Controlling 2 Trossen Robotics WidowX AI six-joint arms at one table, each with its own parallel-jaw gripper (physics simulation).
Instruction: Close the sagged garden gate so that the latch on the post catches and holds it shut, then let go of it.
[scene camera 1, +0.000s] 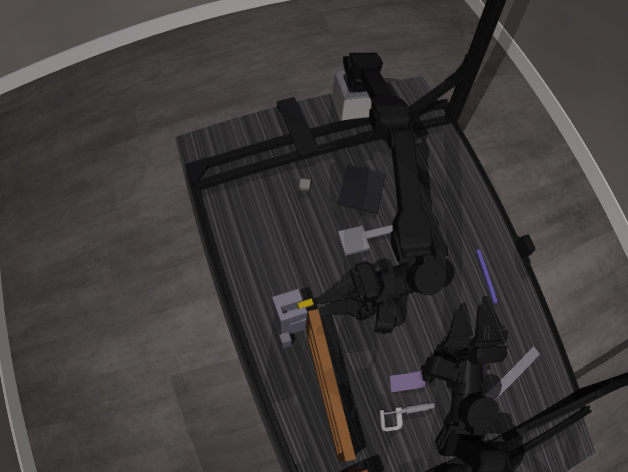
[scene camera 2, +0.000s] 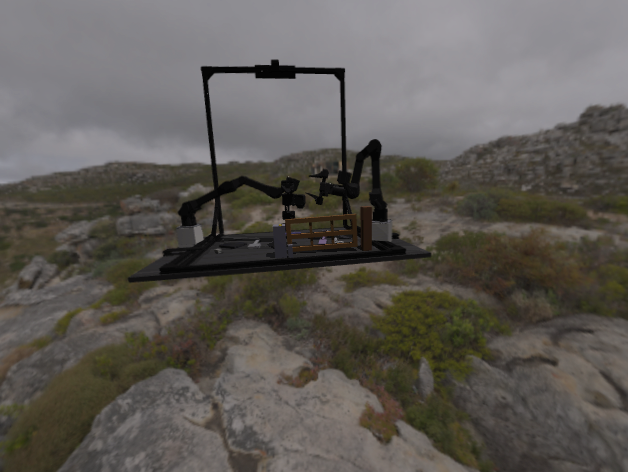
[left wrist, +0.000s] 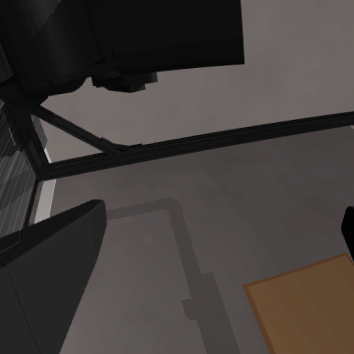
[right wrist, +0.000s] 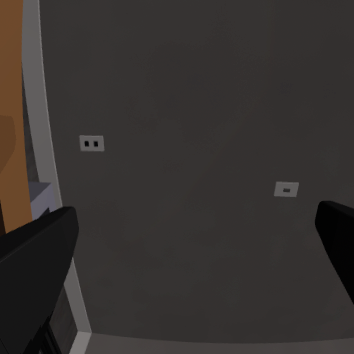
Observation:
The left gripper (scene camera 1: 469, 307) is open, holding nothing. The right gripper (scene camera 1: 319, 307) is open, holding nothing. A dark square plate (scene camera 1: 361, 189) and a grey block with handle (scene camera 1: 354, 240) rest on the table. Also in view: a wooden gate (scene camera 1: 342, 441) and a grey latch post (scene camera 1: 289, 319).
The left gripper is seen too in the left wrist view (left wrist: 228, 215). The right gripper is seen too in the right wrist view (right wrist: 200, 216). The wooden gate is seen too in the right wrist view (right wrist: 22, 203). The left wrist view misses the dark square plate: it is out of frame. The right wrist view does not show the dark square plate: it is out of frame.

